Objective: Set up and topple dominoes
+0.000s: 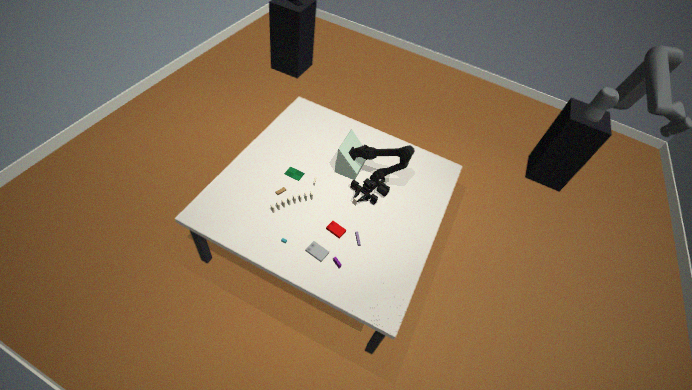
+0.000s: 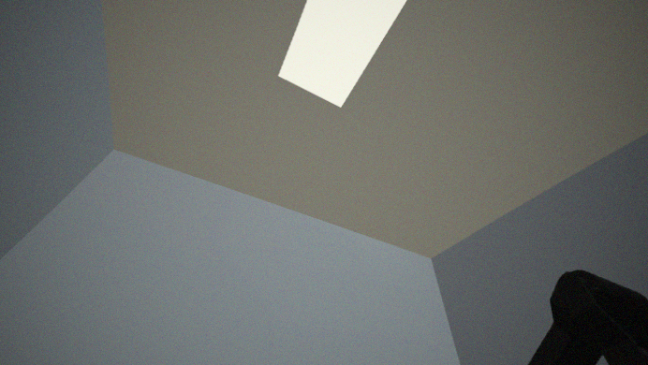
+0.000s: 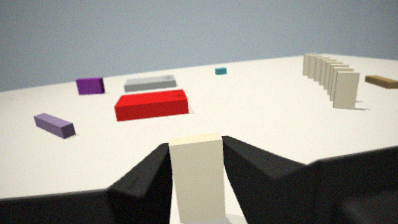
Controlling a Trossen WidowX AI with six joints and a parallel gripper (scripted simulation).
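Now: the green tile 30 mm behind my gripper tip, 420 mm to the right of it and 40 mm below it. Round my gripper tip: purple block: 400 mm ahead, 80 mm to the left, 30 mm below; grey slab: 390 mm ahead, 40 mm to the right, 40 mm below; red block: 220 mm ahead, 10 mm to the right, 40 mm below.
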